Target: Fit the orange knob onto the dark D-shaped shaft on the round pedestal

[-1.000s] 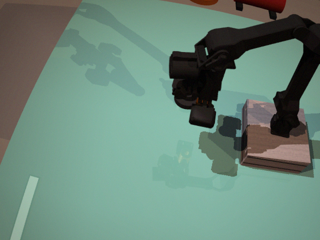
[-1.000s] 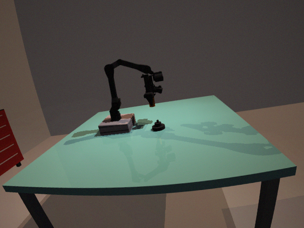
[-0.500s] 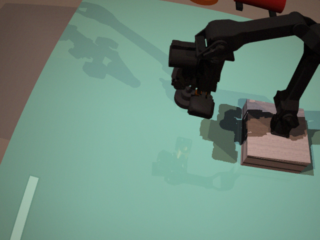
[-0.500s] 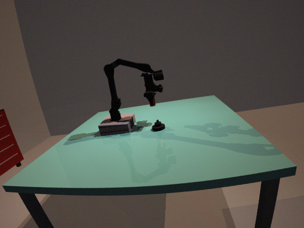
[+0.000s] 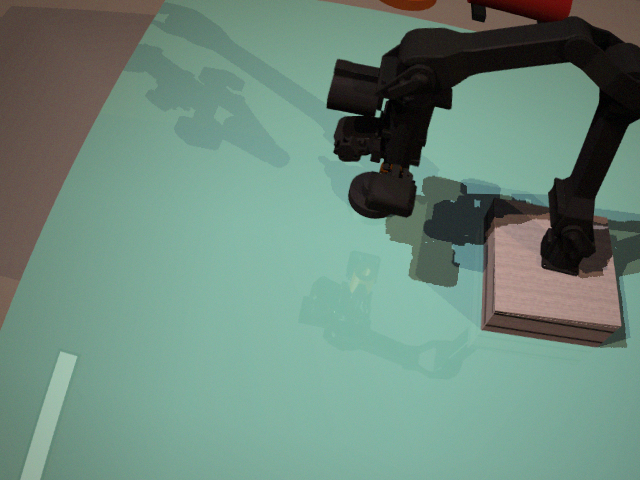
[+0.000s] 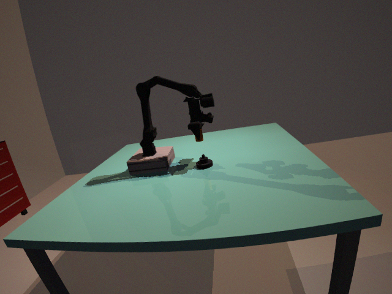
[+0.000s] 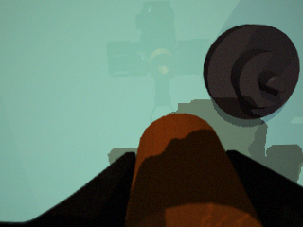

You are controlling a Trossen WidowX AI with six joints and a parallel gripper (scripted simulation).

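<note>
Now: the dark round pedestal 20 mm ahead of my gripper tip, 70 mm to the right of it and 90 mm below it. Also, from my gripper tip: orange knob 20 mm above.
</note>
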